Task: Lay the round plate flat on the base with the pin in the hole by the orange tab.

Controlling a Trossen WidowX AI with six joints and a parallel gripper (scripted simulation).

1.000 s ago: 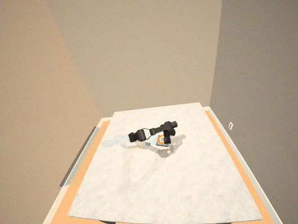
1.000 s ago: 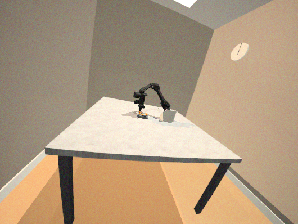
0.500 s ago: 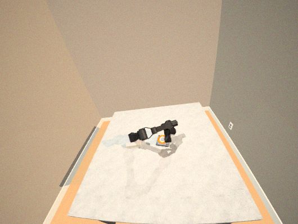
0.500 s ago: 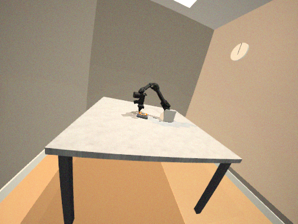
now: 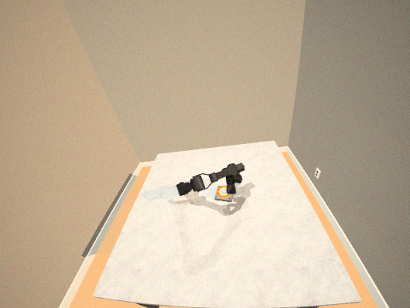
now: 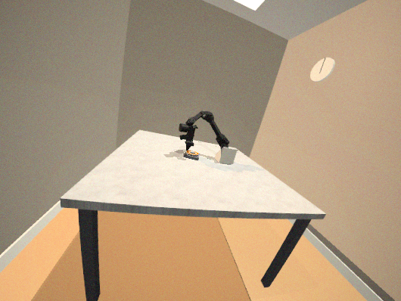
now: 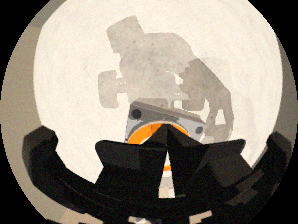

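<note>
My gripper tip is now 30 mm past the plate, 10 mm to the right of it and 10 mm above it. The rest, counted from my gripper tip: base: 50 mm behind, 20 mm below.
</note>
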